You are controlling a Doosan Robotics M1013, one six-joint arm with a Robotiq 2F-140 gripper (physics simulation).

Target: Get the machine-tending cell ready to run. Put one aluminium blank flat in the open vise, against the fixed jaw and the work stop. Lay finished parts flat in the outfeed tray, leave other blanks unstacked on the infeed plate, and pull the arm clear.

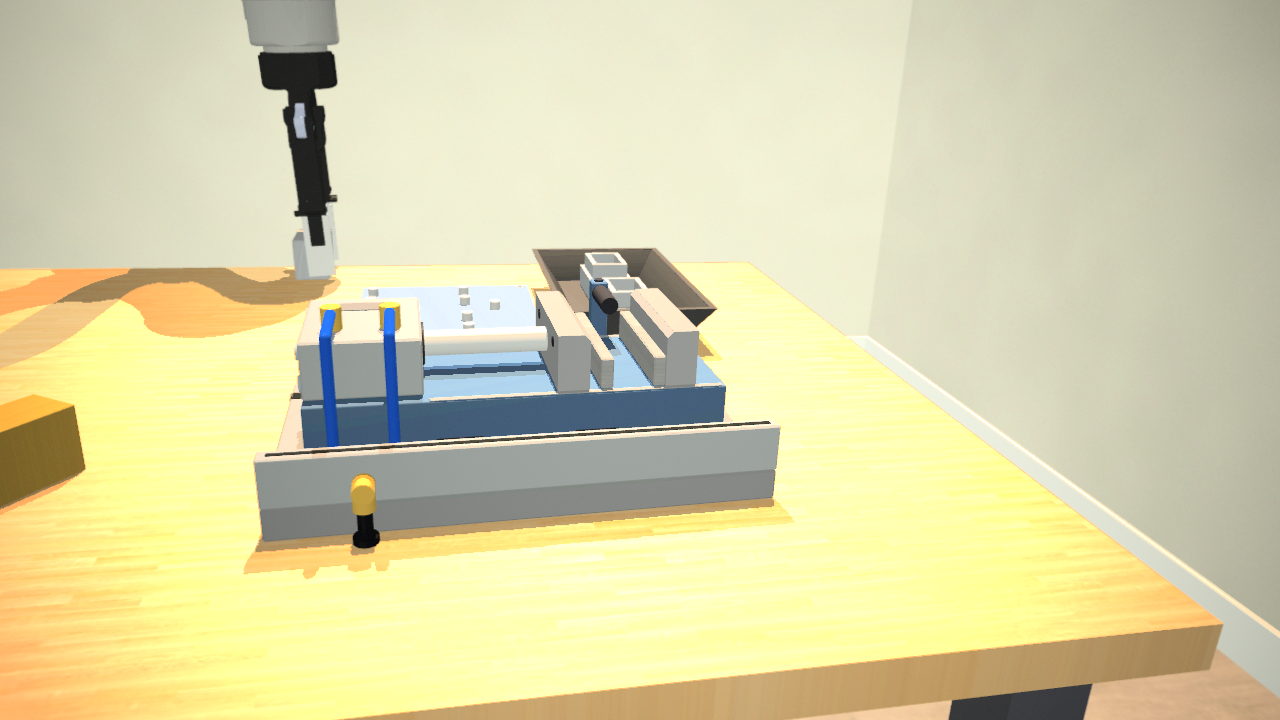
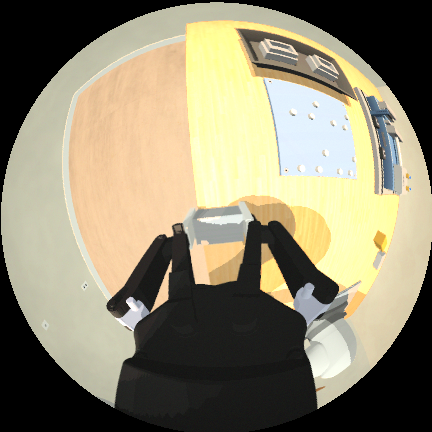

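Seen in the pictures: gripper, between the fingertips: (image 1: 324, 267) (image 2: 217, 213); arm's base, origin of its link: (image 2: 322, 321).
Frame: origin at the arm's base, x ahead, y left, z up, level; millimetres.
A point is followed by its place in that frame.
My gripper (image 1: 315, 243) @[y 390, x 420, z -13 mm] (image 2: 217, 213) @[y 390, x 420, z -13 mm] is shut on a plain silver-grey aluminium blank (image 1: 313, 262) (image 2: 220, 233) @[y 386, x 406, z 25 mm], held in the air near the table's far edge, left of the infeed plate. The light-blue infeed plate (image 1: 420, 308) @[y 223, x 541, z -11 mm] (image 2: 300, 140) @[y 264, x 534, z -11 mm] bears small white pins; no blank shows on it. The vise (image 1: 510, 414) @[y -136, x 630, z 29 mm] (image 2: 387, 150) @[y -29, x 596, z 29 mm] is open, with a gap between the moving jaw (image 1: 572, 362) @[y -127, x 668, z 60 mm] and the fixed jaw (image 1: 682, 362) @[y -118, x 738, z 56 mm]; no blank shows there. Two hollow finished parts (image 1: 605, 260) @[y 298, x 729, z 21 mm] (image 2: 280, 51) @[y 282, x 709, z 22 mm] lie apart in the dark outfeed tray (image 1: 684, 291) @[y 189, x 796, z 17 mm] (image 2: 263, 66) @[y 310, x 674, z -8 mm].
A blue bracket with a black cylinder (image 1: 605, 297) @[y -40, x 696, z 76 mm] stands behind the jaws. Two blue hoses (image 1: 391, 376) @[y -162, x 564, z 65 mm] run down the vise's actuator block (image 1: 358, 367) @[y -136, x 542, z 61 mm]. A grey rail (image 1: 537, 461) @[y -179, x 645, z 19 mm] with a yellow fitting (image 1: 362, 492) @[y -204, x 551, z 15 mm] runs along the front. A yellow-brown block (image 1: 35, 447) @[y -125, x 353, z 8 mm] (image 2: 380, 240) @[y -89, x 347, z 14 mm] stands at the left.
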